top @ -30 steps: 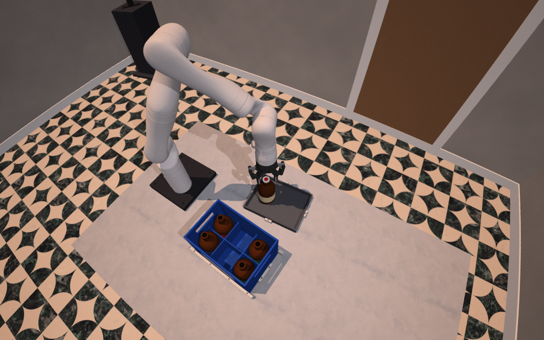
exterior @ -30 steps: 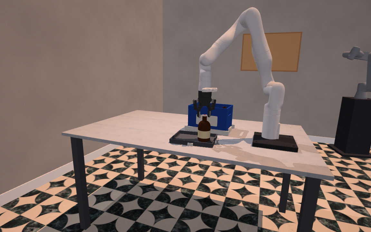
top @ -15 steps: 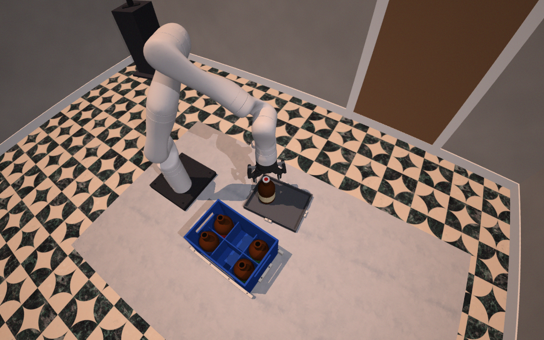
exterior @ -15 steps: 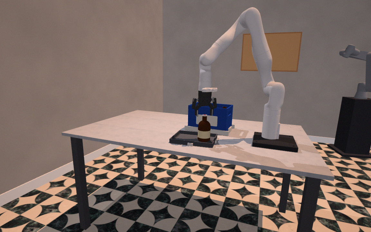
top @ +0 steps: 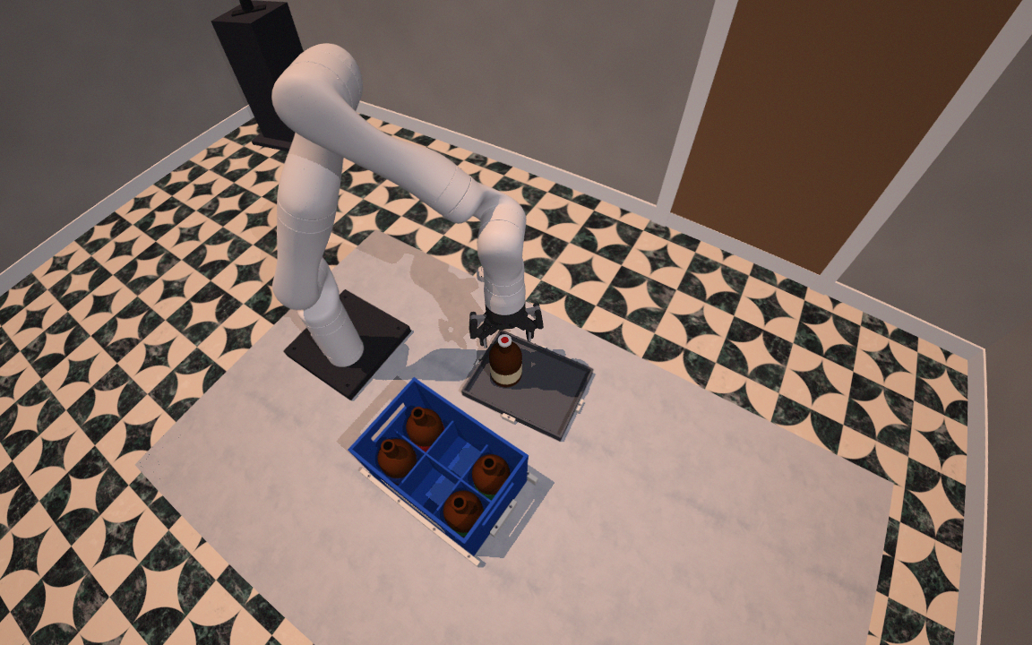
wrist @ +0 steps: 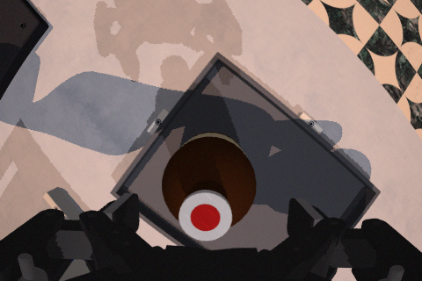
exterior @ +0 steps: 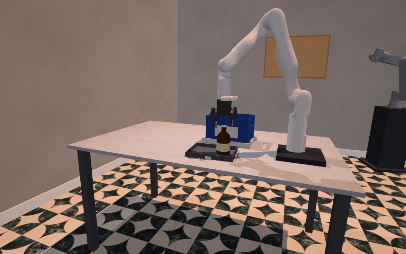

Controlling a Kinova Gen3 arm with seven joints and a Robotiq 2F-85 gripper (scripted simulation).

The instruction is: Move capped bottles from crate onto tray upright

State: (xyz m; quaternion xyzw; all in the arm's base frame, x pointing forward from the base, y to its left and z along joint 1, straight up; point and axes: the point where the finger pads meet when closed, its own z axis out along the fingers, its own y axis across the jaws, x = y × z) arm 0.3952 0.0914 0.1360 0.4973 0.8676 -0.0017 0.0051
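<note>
My gripper is now 8 cm above the brown capped bottle. Also, from my hand: dark tray: 5 cm ahead, 1 cm to the right, 15 cm below; blue crate: 3 cm behind, 28 cm to the right, 8 cm below.
</note>
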